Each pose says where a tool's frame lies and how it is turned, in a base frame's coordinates. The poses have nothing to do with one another.
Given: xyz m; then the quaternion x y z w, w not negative.
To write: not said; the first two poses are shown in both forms.
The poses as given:
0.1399, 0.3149, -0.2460, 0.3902, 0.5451, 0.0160, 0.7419
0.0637, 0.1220, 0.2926, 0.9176, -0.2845, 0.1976, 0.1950
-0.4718, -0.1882, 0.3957, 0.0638, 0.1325, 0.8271, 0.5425
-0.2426, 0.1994, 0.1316, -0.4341, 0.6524, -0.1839, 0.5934
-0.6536, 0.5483, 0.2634, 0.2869, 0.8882, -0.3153, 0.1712
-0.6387, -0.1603, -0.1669, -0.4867, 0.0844, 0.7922, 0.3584
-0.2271, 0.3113, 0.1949, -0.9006, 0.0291, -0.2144, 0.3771
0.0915, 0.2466, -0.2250, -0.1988, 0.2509, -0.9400, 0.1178
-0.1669, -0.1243, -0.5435, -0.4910, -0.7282, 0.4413, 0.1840
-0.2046, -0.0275, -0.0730, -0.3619, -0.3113, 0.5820, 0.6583
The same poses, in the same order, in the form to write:
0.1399, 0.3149, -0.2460, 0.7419, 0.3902, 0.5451, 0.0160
0.0637, 0.1220, 0.2926, 0.1950, 0.9176, -0.2845, 0.1976
-0.4718, -0.1882, 0.3957, 0.5425, 0.0638, 0.1325, 0.8271
-0.2426, 0.1994, 0.1316, 0.5934, -0.4341, 0.6524, -0.1839
-0.6536, 0.5483, 0.2634, 0.1712, 0.2869, 0.8882, -0.3153
-0.6387, -0.1603, -0.1669, 0.3584, -0.4867, 0.0844, 0.7922
-0.2271, 0.3113, 0.1949, 0.3771, -0.9006, 0.0291, -0.2144
0.0915, 0.2466, -0.2250, 0.1178, -0.1988, 0.2509, -0.9400
-0.1669, -0.1243, -0.5435, 0.1840, -0.4910, -0.7282, 0.4413
-0.2046, -0.0275, -0.0730, 0.6583, -0.3619, -0.3113, 0.5820

